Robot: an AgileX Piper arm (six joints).
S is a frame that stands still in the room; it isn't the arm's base.
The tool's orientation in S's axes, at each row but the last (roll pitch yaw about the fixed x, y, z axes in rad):
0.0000, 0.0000, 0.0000
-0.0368, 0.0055, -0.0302
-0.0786, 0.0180, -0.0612
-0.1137, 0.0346, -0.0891
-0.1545, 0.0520, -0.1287
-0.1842, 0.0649, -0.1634
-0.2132, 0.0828, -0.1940
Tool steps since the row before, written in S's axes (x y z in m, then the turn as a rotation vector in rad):
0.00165, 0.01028, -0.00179, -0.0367, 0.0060, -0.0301
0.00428, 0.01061, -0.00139, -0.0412, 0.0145, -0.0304
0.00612, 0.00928, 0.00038, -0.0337, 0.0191, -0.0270
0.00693, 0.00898, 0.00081, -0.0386, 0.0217, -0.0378
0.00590, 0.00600, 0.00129, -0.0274, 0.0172, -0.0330
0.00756, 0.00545, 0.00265, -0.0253, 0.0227, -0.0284
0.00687, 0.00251, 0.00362, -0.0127, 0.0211, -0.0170
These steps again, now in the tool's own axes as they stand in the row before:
0.00165, 0.01028, -0.00179, -0.0367, 0.0060, -0.0301
0.00397, 0.01078, -0.00097, -0.0415, 0.0144, -0.0301
0.00553, 0.00957, 0.00123, -0.0343, 0.0191, -0.0262
0.00607, 0.00938, 0.00210, -0.0390, 0.0225, -0.0369
0.00501, 0.00639, 0.00257, -0.0276, 0.0187, -0.0320
0.00639, 0.00593, 0.00423, -0.0268, 0.0235, -0.0263
0.00594, 0.00283, 0.00483, -0.0151, 0.0217, -0.0140

